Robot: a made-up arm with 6 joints. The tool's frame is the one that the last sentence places.
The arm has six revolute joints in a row. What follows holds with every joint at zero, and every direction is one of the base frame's.
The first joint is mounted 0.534 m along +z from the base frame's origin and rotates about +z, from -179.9 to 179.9 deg.
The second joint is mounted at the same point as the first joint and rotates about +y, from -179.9 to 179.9 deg.
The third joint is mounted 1.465 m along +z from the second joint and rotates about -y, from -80 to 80 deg.
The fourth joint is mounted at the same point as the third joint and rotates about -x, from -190 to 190 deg.
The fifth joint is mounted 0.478 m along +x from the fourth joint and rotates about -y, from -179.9 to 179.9 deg.
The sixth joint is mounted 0.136 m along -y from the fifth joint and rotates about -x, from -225 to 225 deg.
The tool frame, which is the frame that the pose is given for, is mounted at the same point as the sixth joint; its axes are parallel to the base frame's.
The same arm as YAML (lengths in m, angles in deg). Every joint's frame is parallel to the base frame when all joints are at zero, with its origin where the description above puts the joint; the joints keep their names.
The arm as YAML. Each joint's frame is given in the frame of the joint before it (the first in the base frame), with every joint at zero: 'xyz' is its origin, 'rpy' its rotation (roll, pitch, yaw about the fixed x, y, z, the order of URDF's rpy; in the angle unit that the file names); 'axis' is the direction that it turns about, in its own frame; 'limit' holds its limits. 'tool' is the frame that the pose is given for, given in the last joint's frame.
units:
  length: m
  angle: deg
joints:
  - name: joint 1
    type: revolute
    origin:
      xyz: [0.0, 0.0, 0.534]
      rpy: [0.0, 0.0, 0.0]
    axis: "+z"
    limit:
      lower: -179.9
      upper: 179.9
  - name: joint 2
    type: revolute
    origin:
      xyz: [0.0, 0.0, 0.0]
      rpy: [0.0, 0.0, 0.0]
    axis: "+y"
    limit:
      lower: -179.9
      upper: 179.9
  - name: joint 3
    type: revolute
    origin:
      xyz: [0.0, 0.0, 1.465]
      rpy: [0.0, 0.0, 0.0]
    axis: "-y"
    limit:
      lower: -80.0
      upper: 80.0
  - name: joint 4
    type: revolute
    origin:
      xyz: [0.0, 0.0, 0.0]
      rpy: [0.0, 0.0, 0.0]
    axis: "-x"
    limit:
      lower: -190.0
      upper: 190.0
  - name: joint 5
    type: revolute
    origin:
      xyz: [0.478, 0.0, 0.0]
      rpy: [0.0, 0.0, 0.0]
    axis: "-y"
    limit:
      lower: -179.9
      upper: 179.9
  - name: joint 6
    type: revolute
    origin:
      xyz: [0.0, -0.136, 0.0]
      rpy: [0.0, 0.0, 0.0]
    axis: "-x"
    limit:
      lower: -225.0
      upper: 225.0
tool:
  origin:
    xyz: [0.0, 0.0, 0.0]
    rpy: [0.0, 0.0, 0.0]

